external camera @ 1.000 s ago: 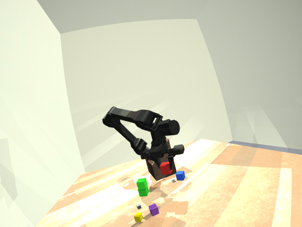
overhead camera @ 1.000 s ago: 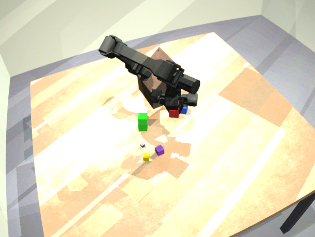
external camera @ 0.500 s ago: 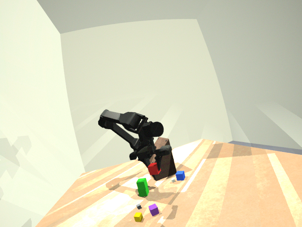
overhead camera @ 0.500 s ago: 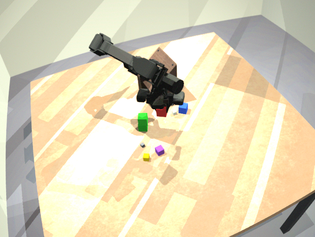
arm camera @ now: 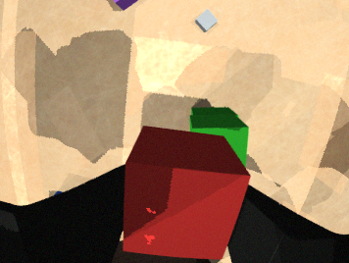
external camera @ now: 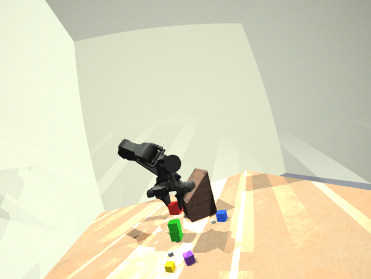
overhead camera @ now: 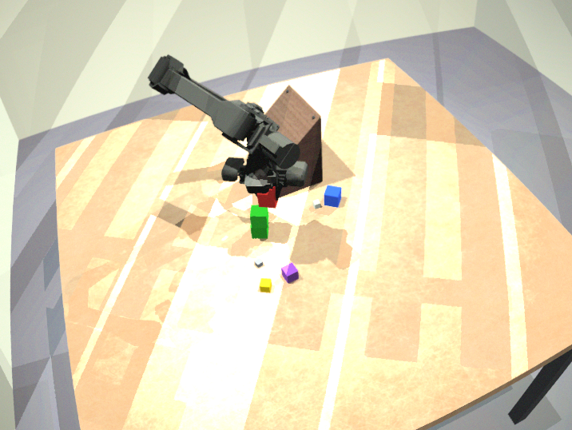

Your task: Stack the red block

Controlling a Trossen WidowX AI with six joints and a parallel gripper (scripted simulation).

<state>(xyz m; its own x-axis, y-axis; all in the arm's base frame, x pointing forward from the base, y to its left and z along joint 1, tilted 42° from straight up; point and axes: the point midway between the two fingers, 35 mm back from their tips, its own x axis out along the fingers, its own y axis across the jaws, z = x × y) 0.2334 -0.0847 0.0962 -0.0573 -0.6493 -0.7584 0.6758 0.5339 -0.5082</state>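
Now: gripper tip 120 mm above the tiny grey cube, 70 mm to the left of it and 60 mm short of it. Also, from my gripper tip: yellow cube: 130 mm ahead, 120 mm below, 90 mm to the right; purple cube: 130 mm ahead, 110 mm below, 30 mm to the right; red block: 10 mm above.
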